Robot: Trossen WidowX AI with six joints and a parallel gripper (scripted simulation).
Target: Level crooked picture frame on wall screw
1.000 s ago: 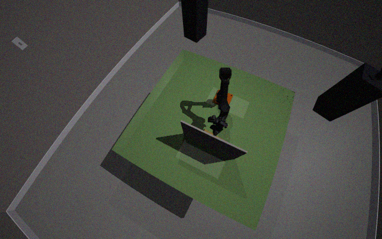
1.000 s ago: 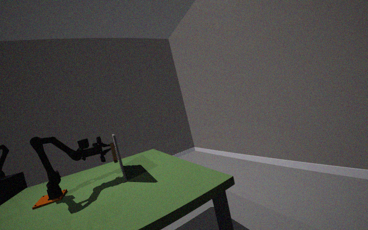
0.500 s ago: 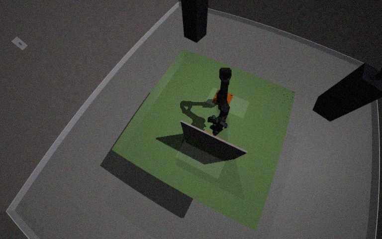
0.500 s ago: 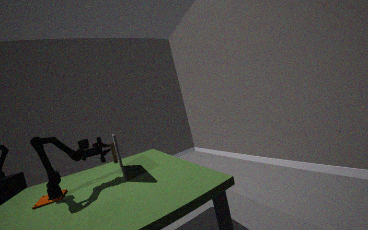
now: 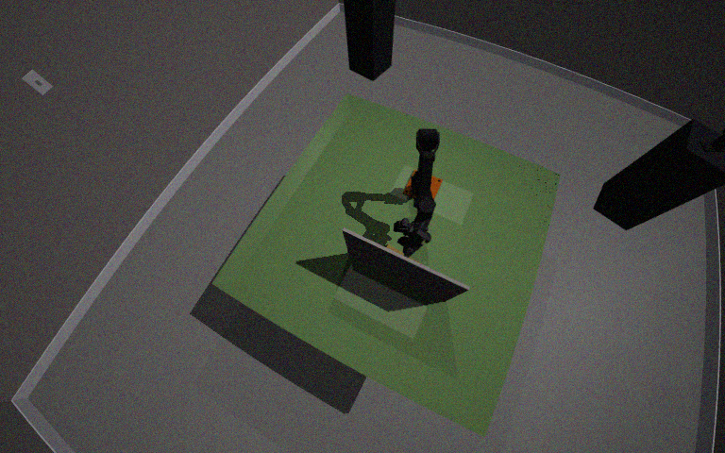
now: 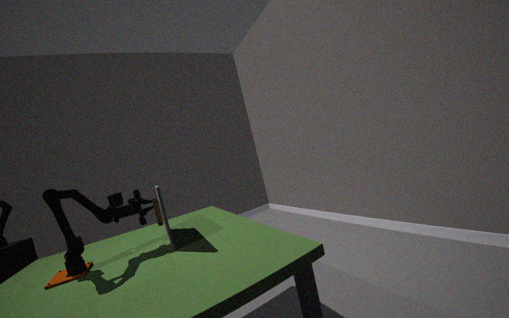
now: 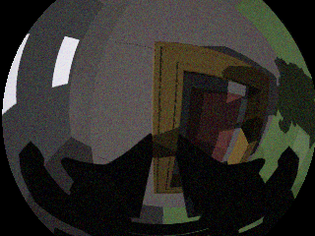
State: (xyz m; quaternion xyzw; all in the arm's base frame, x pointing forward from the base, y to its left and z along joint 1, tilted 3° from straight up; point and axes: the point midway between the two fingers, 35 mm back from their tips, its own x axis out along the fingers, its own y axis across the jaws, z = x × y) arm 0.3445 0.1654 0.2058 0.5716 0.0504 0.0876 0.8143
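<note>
My gripper tip is 50 mm above the picture frame, 10 mm to the left of it and 10 mm short of it. Round my gripper tip: wall panel (60 mm below, 20 mm ahead).
</note>
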